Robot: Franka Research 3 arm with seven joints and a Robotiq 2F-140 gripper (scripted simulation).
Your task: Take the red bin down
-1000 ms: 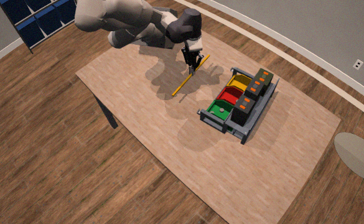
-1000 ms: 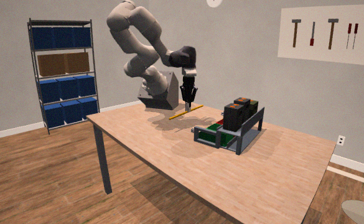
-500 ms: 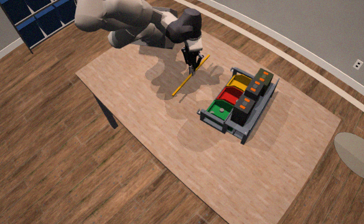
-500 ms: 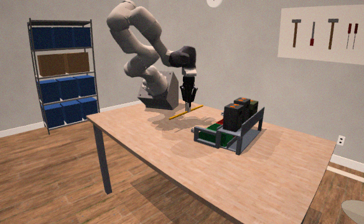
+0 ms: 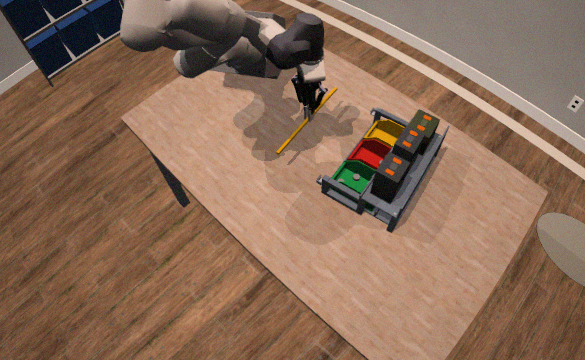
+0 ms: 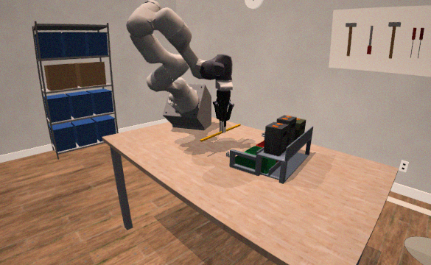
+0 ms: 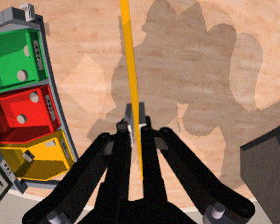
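The yellow bar is 3 cm below my hand. From my hand the other things lie so: red open bin (27 cm ahead, 8 cm below, 2 cm to the right); then yellow bin (28 cm ahead, 9 cm to the left, 8 cm below); then green bin (25 cm ahead, 13 cm to the right, 8 cm below).
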